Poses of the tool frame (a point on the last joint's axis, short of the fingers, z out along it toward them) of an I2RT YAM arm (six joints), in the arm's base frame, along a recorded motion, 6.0 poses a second.
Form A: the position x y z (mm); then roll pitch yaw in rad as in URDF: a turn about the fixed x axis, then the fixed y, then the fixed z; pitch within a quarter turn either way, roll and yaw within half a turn.
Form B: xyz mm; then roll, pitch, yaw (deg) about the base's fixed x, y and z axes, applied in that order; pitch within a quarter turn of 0, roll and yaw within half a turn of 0. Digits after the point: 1 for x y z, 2 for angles.
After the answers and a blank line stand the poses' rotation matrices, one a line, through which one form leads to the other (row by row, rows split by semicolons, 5 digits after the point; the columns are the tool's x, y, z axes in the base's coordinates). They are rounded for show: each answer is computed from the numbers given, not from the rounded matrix.
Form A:
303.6 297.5 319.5 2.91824 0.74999 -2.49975
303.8 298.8 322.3 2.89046 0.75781 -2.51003
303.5 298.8 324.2 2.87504 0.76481 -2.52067
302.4 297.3 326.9 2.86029 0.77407 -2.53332
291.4 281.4 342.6 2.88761 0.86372 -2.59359
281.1 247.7 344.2 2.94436 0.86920 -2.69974
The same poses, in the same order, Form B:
303.6 297.5 319.5 167.20 42.97 -143.23
303.8 298.8 322.3 165.61 43.42 -143.81
303.5 298.8 324.2 164.73 43.82 -144.42
302.4 297.3 326.9 163.88 44.35 -145.15
291.4 281.4 342.6 165.45 49.49 -148.60
281.1 247.7 344.2 168.70 49.80 -154.68

-0.58608 -0.70474 0.39981; -0.43805 0.69071 0.57536; -0.68163 0.16207 -0.71352
-0.58624 -0.70974 0.39063; -0.42884 0.68095 0.59364; -0.68733 0.18050 -0.70356
-0.58684 -0.70958 0.39002; -0.41977 0.67851 0.60284; -0.69240 0.19005 -0.69603
-0.58681 -0.70824 0.39248; -0.40863 0.67748 0.61159; -0.69905 0.19851 -0.68697
-0.55449 -0.66732 0.49722; -0.33844 0.72666 0.59785; -0.76026 0.16322 -0.62877
-0.58345 -0.55462 0.59328; -0.27600 0.82243 0.49742; -0.76381 0.12648 -0.63292

